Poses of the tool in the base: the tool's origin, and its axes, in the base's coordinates. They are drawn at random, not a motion.
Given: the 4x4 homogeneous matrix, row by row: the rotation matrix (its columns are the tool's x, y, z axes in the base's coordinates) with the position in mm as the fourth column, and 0 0 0 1 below. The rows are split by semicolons.
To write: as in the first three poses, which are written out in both.
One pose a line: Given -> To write
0.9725, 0.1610, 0.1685, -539; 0.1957, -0.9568, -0.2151, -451; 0.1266, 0.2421, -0.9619, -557; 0, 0, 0, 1 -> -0.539, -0.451, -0.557, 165.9, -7.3, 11.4
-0.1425, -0.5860, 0.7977, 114; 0.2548, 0.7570, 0.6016, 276; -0.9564, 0.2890, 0.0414, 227; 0, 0, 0, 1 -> 0.114, 0.276, 0.227, 81.8, 73.0, 119.2
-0.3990, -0.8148, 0.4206, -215; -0.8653, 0.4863, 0.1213, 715; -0.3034, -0.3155, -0.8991, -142; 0, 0, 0, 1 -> -0.215, 0.715, -0.142, -160.7, 17.7, -114.8
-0.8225, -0.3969, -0.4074, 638; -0.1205, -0.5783, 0.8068, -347; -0.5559, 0.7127, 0.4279, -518; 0, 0, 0, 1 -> 0.638, -0.347, -0.518, 59.0, 33.8, -171.7
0.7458, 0.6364, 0.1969, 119; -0.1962, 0.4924, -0.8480, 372; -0.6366, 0.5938, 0.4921, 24; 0, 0, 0, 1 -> 0.119, 0.372, 0.024, 50.4, 39.5, -14.7
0.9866, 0.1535, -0.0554, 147; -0.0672, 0.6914, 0.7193, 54; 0.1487, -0.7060, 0.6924, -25; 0, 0, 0, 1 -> 0.147, 0.054, -0.025, -45.6, -8.6, -3.9
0.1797, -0.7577, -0.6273, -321; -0.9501, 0.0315, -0.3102, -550; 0.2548, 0.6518, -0.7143, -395; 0, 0, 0, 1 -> -0.321, -0.550, -0.395, 137.6, -14.8, -79.3
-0.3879, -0.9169, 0.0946, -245; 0.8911, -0.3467, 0.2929, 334; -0.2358, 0.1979, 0.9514, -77; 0, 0, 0, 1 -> -0.245, 0.334, -0.077, 11.8, 13.6, 113.5
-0.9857, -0.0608, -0.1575, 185; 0.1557, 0.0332, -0.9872, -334; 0.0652, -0.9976, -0.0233, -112; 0, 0, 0, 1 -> 0.185, -0.334, -0.112, -91.3, -3.7, 171.0
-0.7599, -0.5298, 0.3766, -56; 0.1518, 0.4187, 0.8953, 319; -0.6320, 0.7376, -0.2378, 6; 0, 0, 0, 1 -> -0.056, 0.319, 0.006, 107.9, 39.2, 168.7
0.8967, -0.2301, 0.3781, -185; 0.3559, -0.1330, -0.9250, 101; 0.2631, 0.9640, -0.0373, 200; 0, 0, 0, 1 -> -0.185, 0.101, 0.200, 92.2, -15.3, 21.6
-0.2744, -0.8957, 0.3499, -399; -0.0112, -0.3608, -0.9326, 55; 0.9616, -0.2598, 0.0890, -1; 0, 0, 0, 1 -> -0.399, 0.055, -0.001, -71.1, -74.1, -177.7
